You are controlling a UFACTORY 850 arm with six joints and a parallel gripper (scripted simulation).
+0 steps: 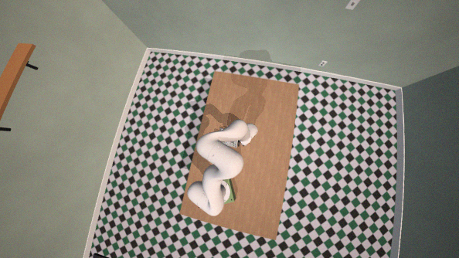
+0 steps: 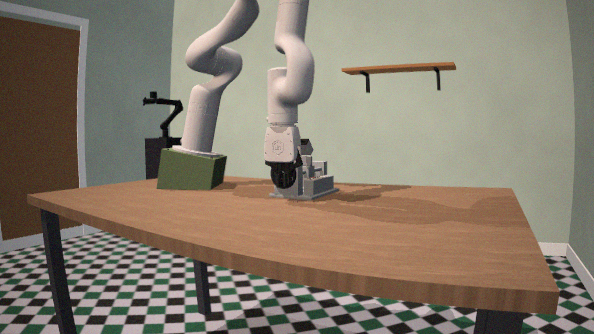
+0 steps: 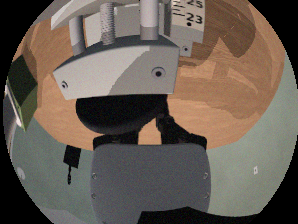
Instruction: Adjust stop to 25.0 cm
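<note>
My hand is 2 cm to the right of the handwheel.
</note>
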